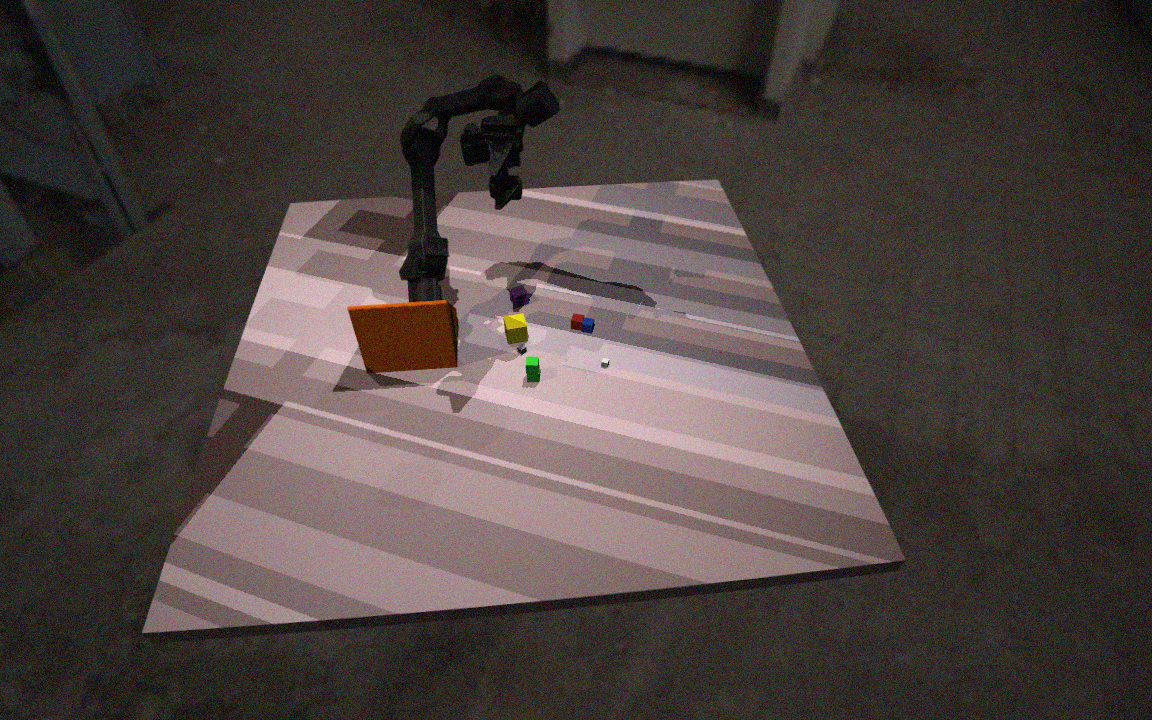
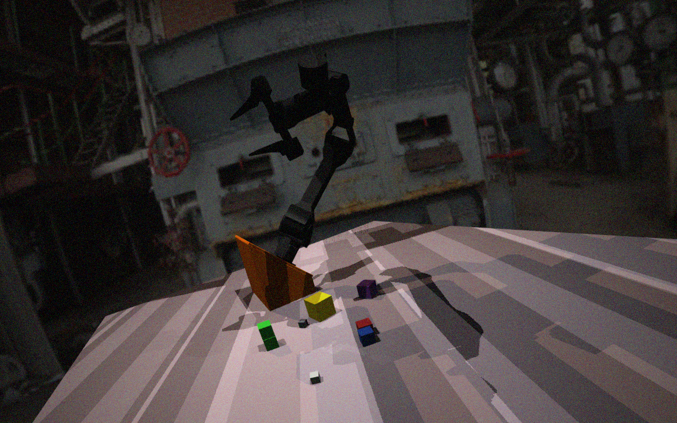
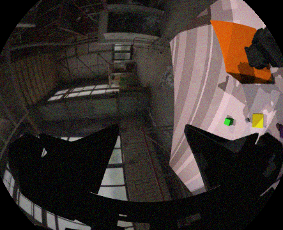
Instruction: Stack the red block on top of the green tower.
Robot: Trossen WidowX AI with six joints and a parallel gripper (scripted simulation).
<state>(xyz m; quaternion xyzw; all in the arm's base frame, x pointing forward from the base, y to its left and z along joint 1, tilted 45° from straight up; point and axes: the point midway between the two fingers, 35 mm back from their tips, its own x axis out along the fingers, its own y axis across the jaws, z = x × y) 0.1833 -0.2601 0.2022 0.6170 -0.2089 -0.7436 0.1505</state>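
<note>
My gripper tip is 16 cm short of the red block, 9 cm to the right of it and 41 cm above it. Round my gripper tip: purple block (3 cm ahead, 19 cm to the left, 40 cm below); then yellow block (2 cm ahead, 7 cm to the left, 40 cm below); then tiny dark cube (3 cm ahead, 2 cm to the left, 41 cm below).
</note>
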